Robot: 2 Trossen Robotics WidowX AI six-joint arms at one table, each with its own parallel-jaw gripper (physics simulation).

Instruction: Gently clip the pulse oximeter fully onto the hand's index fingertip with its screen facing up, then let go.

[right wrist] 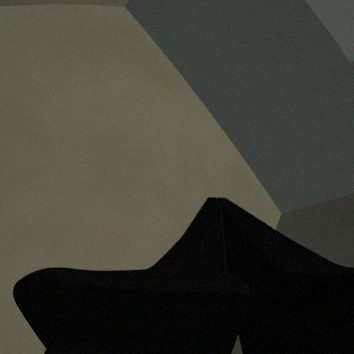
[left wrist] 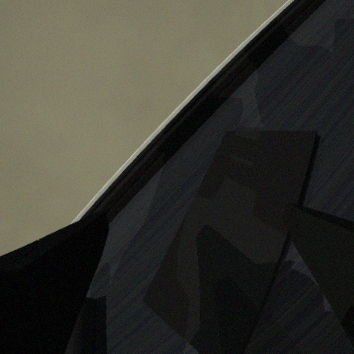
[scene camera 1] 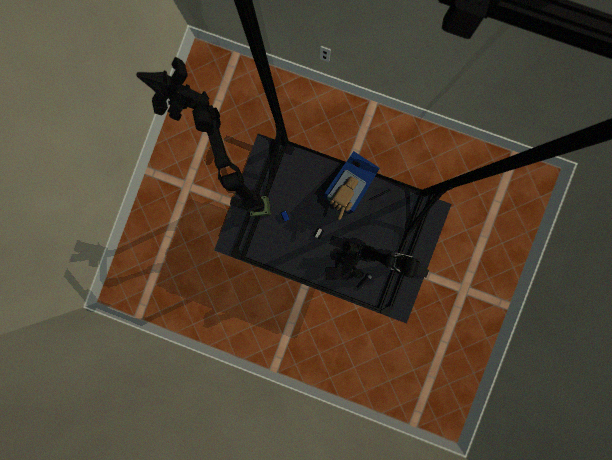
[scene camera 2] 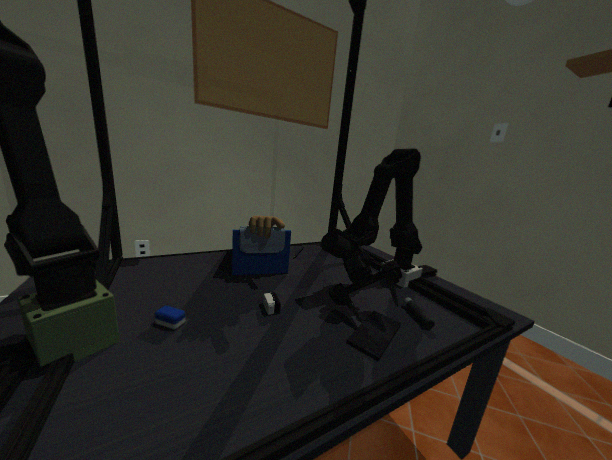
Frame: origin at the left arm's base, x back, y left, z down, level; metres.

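Seen in the pictures: left gripper, fingertip midpoint: (left wrist: 196, 216) (scene camera 1: 341, 273) (scene camera 2: 379, 313); right gripper, fingertip midpoint: (right wrist: 214, 205) (scene camera 1: 136, 74); left arm's base, link origin: (scene camera 1: 401, 263) (scene camera 2: 402, 265); right arm's base, link origin: (scene camera 1: 258, 205) (scene camera 2: 67, 296).
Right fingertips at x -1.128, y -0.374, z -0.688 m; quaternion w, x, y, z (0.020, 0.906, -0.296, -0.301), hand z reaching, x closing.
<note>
Offsets run from my right fingertips to a thing's middle. Level surfaces: height alone.
The tan hand (scene camera 1: 346, 192) (scene camera 2: 265, 224) rests on a blue stand (scene camera 1: 363, 165) (scene camera 2: 260, 262) at the back of the dark table @[dz +0.741 m] (scene camera 1: 290, 256) (scene camera 2: 213, 379). Its index finger points toward the table's middle. A small white-and-black pulse oximeter @[dx +0.638, dy +0.323, dz +0.725 m] (scene camera 1: 318, 233) (scene camera 2: 269, 303) lies on the table in front of the fingertip, apart from it. My left gripper (scene camera 1: 336, 257) (scene camera 2: 342, 303) is open and empty, low over the table beside the oximeter. My right gripper (scene camera 1: 144, 78) (right wrist: 214, 205) is shut and empty. It is raised far off the table's side and faces the wall.
A blue-and-white block @[dx +0.419, dy +0.269, dz +0.724 m] (scene camera 1: 285, 216) (scene camera 2: 169, 317) lies left of the oximeter. A green block (scene camera 1: 260, 206) (scene camera 2: 94, 319) sits at the right arm's base. A flat black pad @[dx +0.804, dy +0.523, dz +0.737 m] (scene camera 2: 374, 333) and a black cylinder @[dx +0.961, dy +0.535, dz +0.727 m] (scene camera 1: 364, 279) (scene camera 2: 418, 312) lie near the left arm. Black frame posts (scene camera 2: 345, 114) stand behind.
</note>
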